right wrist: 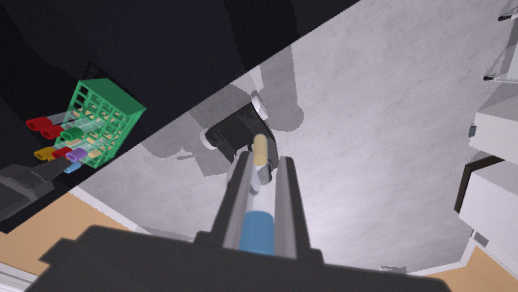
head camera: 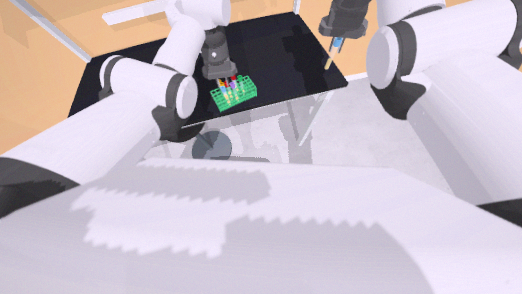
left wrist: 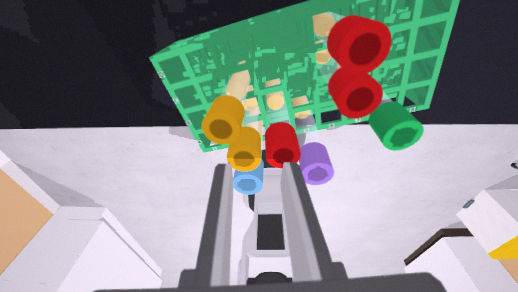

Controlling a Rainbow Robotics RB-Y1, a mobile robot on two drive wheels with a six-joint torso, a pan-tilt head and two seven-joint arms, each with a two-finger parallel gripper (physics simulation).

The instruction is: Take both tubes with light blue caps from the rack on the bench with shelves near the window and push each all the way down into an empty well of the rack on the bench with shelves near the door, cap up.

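Frame: origin at the robot's base, x ahead, y left, z up, level; centimetres.
Seen in the pictures: left gripper, fingertip midpoint: (right wrist: 61,164) (head camera: 223,85) (left wrist: 257,173); right gripper, fingertip midpoint: (right wrist: 265,163) (head camera: 334,50).
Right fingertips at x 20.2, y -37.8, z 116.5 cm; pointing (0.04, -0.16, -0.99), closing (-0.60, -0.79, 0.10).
Note:
Offsets run from my right fingertips to a thing's middle. Level surfaces: height alone.
A green rack {dx +14.5, dy +34.7, dz -22.2 cm} (head camera: 250,93) (left wrist: 442,60) (right wrist: 122,97) stands on the black bench top near its front edge. A light blue capped tube {dx +10.6, dy +38.4, dz -18.7 cm} (left wrist: 248,182) (right wrist: 72,168) stands in it, cap up, beside yellow, red and purple caps. My left gripper (left wrist: 257,173) is open, with its fingertips by the light blue, yellow and red caps; nothing is held between them. My right gripper (head camera: 335,45) (right wrist: 265,163) is shut on another light blue capped tube {dx -1.1, dy +1.2, dz -0.7 cm} (head camera: 337,43) (right wrist: 257,232). It holds this tube off the rack, near the right end of the bench, cap toward the palm.
Two yellow caps (left wrist: 223,120) (left wrist: 244,149), a red cap (left wrist: 282,145) and a purple cap (left wrist: 316,163) crowd around the light blue one. Two more red caps {dx +18.1, dy +33.4, dz -18.7 cm} (left wrist: 359,44) (left wrist: 355,93) and a green cap (left wrist: 396,126) stand farther right. The black bench {dz -25.1 cm} (head camera: 270,50) has a round grey stool (head camera: 212,146) by its front.

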